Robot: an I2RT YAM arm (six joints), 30 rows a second.
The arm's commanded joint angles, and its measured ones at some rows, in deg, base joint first. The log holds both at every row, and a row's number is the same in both.
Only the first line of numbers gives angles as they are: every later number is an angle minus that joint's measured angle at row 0.
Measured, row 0: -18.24, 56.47, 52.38, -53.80, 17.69, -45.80
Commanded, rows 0 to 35: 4.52, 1.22, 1.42, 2.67, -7.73, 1.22; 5.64, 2.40, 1.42, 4.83, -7.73, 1.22; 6.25, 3.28, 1.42, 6.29, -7.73, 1.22; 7.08, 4.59, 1.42, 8.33, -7.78, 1.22; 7.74, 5.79, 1.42, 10.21, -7.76, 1.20; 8.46, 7.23, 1.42, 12.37, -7.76, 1.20; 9.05, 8.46, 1.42, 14.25, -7.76, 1.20; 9.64, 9.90, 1.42, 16.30, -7.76, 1.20; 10.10, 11.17, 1.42, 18.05, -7.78, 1.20; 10.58, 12.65, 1.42, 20.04, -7.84, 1.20; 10.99, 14.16, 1.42, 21.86, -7.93, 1.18; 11.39, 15.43, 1.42, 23.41, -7.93, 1.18; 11.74, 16.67, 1.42, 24.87, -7.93, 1.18; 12.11, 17.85, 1.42, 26.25, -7.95, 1.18; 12.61, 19.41, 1.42, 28.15, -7.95, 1.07; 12.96, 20.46, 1.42, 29.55, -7.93, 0.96; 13.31, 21.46, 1.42, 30.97, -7.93, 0.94; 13.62, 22.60, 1.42, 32.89, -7.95, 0.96; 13.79, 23.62, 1.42, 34.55, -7.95, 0.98; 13.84, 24.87, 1.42, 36.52, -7.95, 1.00; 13.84, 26.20, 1.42, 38.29, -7.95, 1.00; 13.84, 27.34, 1.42, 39.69, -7.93, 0.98; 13.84, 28.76, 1.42, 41.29, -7.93, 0.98; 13.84, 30.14, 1.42, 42.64, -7.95, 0.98; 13.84, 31.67, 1.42, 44.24, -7.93, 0.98; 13.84, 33.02, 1.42, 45.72, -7.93, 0.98; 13.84, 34.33, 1.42, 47.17, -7.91, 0.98; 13.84, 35.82, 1.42, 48.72, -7.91, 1.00; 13.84, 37.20, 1.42, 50.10, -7.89, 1.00; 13.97, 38.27, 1.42, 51.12, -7.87, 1.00; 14.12, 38.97, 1.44, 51.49, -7.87, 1.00; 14.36, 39.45, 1.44, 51.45, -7.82, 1.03; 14.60, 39.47, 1.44, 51.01, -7.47, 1.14; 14.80, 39.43, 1.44, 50.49, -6.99, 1.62; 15.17, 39.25, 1.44, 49.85, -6.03, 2.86; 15.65, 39.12, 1.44, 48.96, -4.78, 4.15
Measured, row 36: 14.47, 39.56, 0.85, 49.85, -6.05, 1.59
